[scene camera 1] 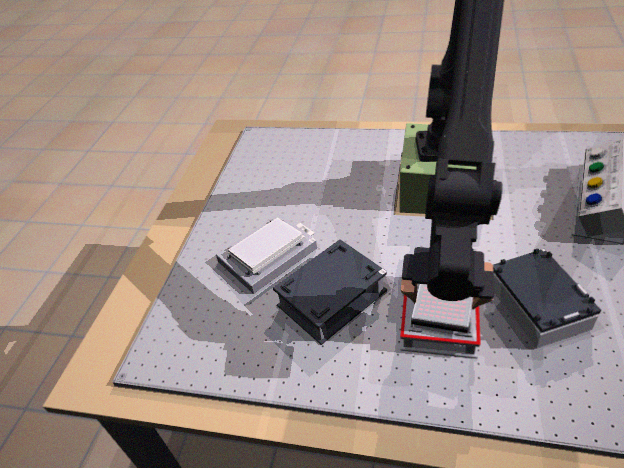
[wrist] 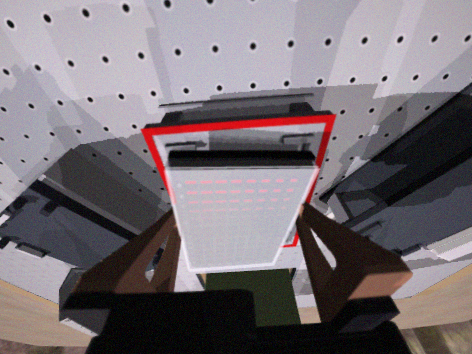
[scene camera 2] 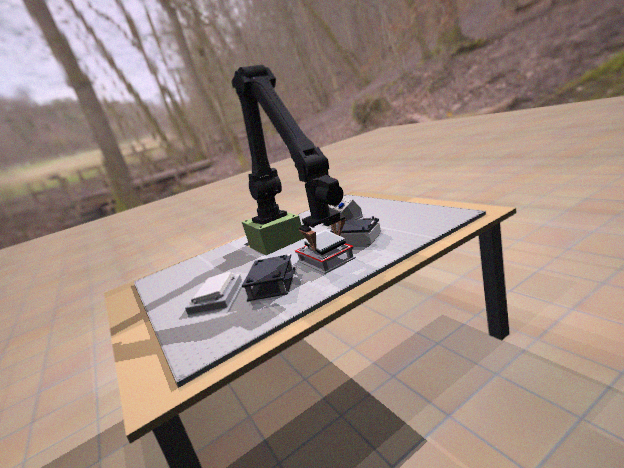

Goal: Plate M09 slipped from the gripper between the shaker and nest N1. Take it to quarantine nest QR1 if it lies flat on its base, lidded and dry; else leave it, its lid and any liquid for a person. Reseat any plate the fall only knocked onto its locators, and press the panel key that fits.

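Pixels of known places: gripper, fingertip midpoint: [scene camera 1: 443,303] [wrist: 237,205] [scene camera 2: 326,245]; arm's base at its link origin: [scene camera 2: 270,218].
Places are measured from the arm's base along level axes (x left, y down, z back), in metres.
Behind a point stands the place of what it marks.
My gripper [scene camera 1: 446,297] {x -0.060, y 0.040, z -0.373 m} [scene camera 2: 325,239] {x -0.060, y 0.040, z -0.373 m} [wrist: 237,205] {x -0.060, y 0.040, z -0.373 m} is shut on a lidded plate [scene camera 1: 442,311] {x -0.068, y 0.023, z -0.401 m} [scene camera 2: 327,242] {x -0.071, y 0.023, z -0.394 m} [wrist: 240,220] {x -0.062, y 0.023, z -0.376 m} with rows of pink wells, which I take for M09; no label is readable. The plate looks about level, a little above the red-rimmed nest [scene camera 1: 441,338] {x -0.072, y 0.053, z -0.430 m} [scene camera 2: 337,253] {x -0.075, y 0.053, z -0.431 m} [wrist: 240,122] {x -0.076, y 0.053, z -0.433 m}. A white plate [scene camera 1: 267,243] {x -0.368, y 0.050, z -0.199 m} [scene camera 2: 214,287] {x -0.384, y 0.050, z -0.222 m} sits on a grey base, apparently the shaker, at the left; whether it is fully seated I cannot tell. The panel [scene camera 1: 615,193] {x 0.274, y 0.014, z -0.160 m} has green, yellow, blue and pale keys. The arm hides part of the red-rimmed nest in scene camera 1.
A dark raised nest [scene camera 1: 330,287] {x -0.245, y 0.041, z -0.326 m} [scene camera 2: 267,269] {x -0.250, y 0.041, z -0.312 m} stands between the white plate and the red-rimmed nest. Another dark-topped nest [scene camera 1: 546,287] {x 0.106, y 0.039, z -0.350 m} [scene camera 2: 358,225] {x 0.099, y 0.039, z -0.369 m} stands right of the gripper. The green arm base [scene camera 1: 415,191] {x -0.071, y 0.046, z -0.077 m} [scene camera 2: 272,234] {x -0.058, y 0.036, z -0.079 m} is behind.
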